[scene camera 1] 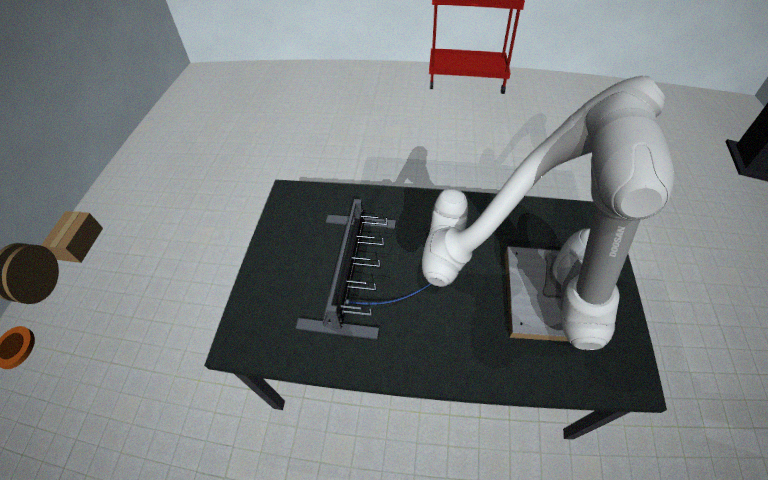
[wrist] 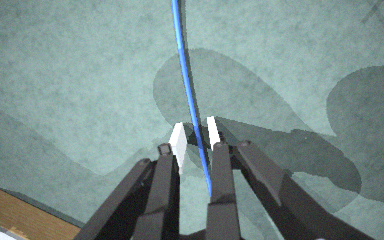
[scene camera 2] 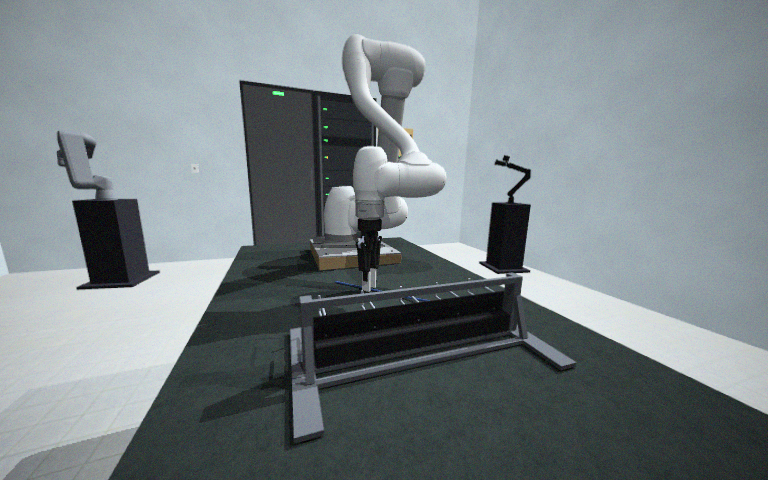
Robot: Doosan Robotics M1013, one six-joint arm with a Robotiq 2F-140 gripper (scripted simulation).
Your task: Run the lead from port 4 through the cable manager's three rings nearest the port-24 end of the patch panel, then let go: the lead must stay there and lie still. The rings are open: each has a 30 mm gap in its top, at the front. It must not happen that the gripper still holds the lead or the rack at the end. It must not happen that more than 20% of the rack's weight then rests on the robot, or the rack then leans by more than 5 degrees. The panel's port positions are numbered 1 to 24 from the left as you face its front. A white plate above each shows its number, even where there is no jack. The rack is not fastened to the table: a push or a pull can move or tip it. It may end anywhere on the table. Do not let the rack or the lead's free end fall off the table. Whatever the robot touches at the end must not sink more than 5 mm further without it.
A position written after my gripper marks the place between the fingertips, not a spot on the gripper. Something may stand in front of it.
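My gripper point(scene camera 2: 369, 288) is there for me to see, and my gripper is also visible at point(wrist: 196, 130). I see a grey rack point(scene camera 2: 341, 340) too, and I find the same grey rack point(scene camera 1: 336, 326) again, while in the wrist view the grey rack is out of frame.
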